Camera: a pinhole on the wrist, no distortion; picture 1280 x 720 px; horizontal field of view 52.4 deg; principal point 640.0 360.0 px. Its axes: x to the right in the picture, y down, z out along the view. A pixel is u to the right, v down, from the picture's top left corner.
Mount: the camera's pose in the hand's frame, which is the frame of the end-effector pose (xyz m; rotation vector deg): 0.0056 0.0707 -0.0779 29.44 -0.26 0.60
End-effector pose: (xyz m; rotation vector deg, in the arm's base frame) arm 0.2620 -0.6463 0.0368 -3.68 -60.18 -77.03
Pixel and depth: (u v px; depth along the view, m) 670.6 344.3 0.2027
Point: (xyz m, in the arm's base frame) 0.1795 -0.6057 0.0827
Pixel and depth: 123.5 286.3 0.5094
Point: -0.0797 -0.3526 0.0030
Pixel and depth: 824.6 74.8 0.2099
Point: 0.1514 -0.6459 0.0695
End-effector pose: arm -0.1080 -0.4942 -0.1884 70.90 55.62 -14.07
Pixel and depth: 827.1 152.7 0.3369
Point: -0.0736 -0.6924 -0.3236
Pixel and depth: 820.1 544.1 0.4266
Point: 0.0326 -0.7868 -0.2922
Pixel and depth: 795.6 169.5 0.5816
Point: -0.0588 -0.9111 -0.4388
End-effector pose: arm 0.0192 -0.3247 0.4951 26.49 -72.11 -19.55
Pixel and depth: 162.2 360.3 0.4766
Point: -0.3500 -0.4321 0.3492
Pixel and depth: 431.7 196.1 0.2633
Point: -0.1200 -0.4020 0.4516
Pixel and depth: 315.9 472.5 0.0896
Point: 0.0107 -0.2884 0.4989
